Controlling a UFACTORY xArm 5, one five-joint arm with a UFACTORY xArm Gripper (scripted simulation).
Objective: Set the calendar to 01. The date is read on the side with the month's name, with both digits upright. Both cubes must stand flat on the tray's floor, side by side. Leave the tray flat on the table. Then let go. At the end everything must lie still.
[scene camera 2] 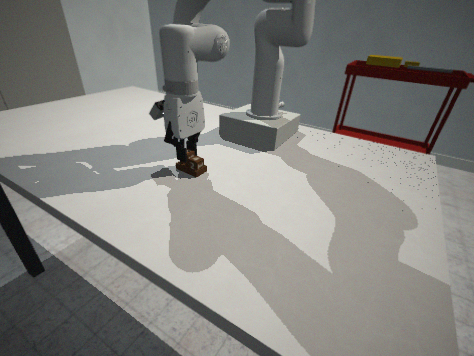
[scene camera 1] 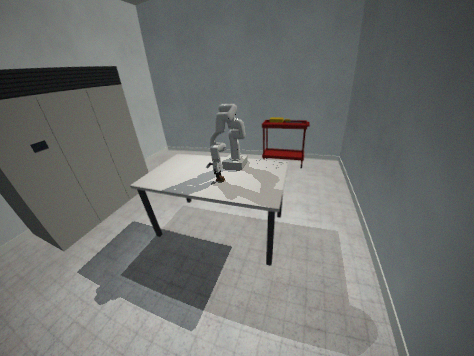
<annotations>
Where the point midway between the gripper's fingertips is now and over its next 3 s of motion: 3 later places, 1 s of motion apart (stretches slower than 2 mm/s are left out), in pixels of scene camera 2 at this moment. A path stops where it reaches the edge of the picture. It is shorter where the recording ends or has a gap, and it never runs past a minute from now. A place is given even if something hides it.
The gripper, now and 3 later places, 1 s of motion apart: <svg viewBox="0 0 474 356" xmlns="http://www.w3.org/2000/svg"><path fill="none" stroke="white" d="M187 158L187 160L187 157L185 127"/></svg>
</annotations>
